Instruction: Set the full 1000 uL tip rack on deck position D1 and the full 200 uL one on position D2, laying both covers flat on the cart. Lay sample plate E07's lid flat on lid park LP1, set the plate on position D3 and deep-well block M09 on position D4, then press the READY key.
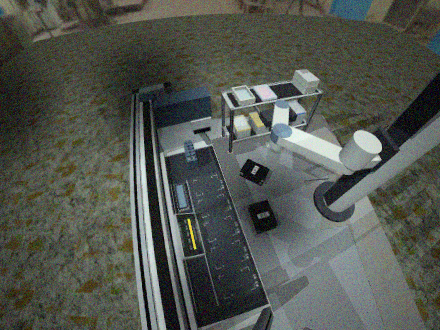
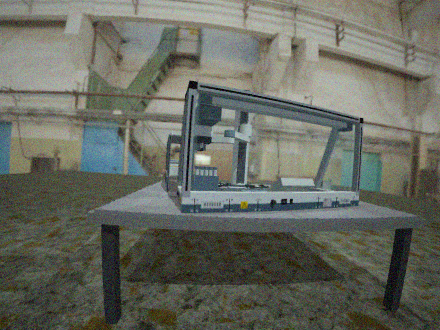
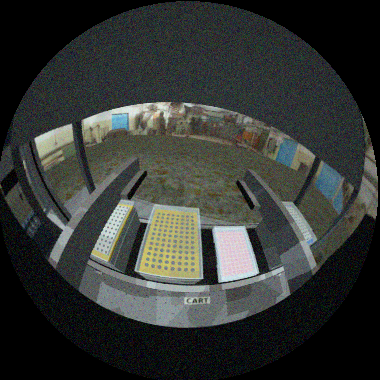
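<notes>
My gripper [image 3: 193,168] is open and empty, its two dark fingers facing the cart [image 3: 150,295] [image 1: 230,135] at its lower shelf. Low between the fingers, a yellow rack with grey holes [image 3: 172,242] and a pink-topped plate [image 3: 235,252] stand side by side. A yellow-rimmed rack with white tips [image 3: 114,231] is partly hidden by the left finger. A blue-rimmed rack [image 3: 300,222] [image 1: 297,111] shows beyond the right finger. On the upper shelf are a pale open-topped box [image 1: 243,95], a pink-topped plate [image 1: 265,92] and a pale block [image 1: 306,81]. Labels are unreadable.
The dark deck [image 1: 212,200] has marked positions, with a display [image 1: 181,196] and a yellow-striped panel [image 1: 192,234] along one side. Two black labelled blocks [image 1: 255,171] [image 1: 263,216] stand between deck and arm column. A blue tube rack [image 1: 190,151] stands at the deck's far end. Cart posts flank the shelf.
</notes>
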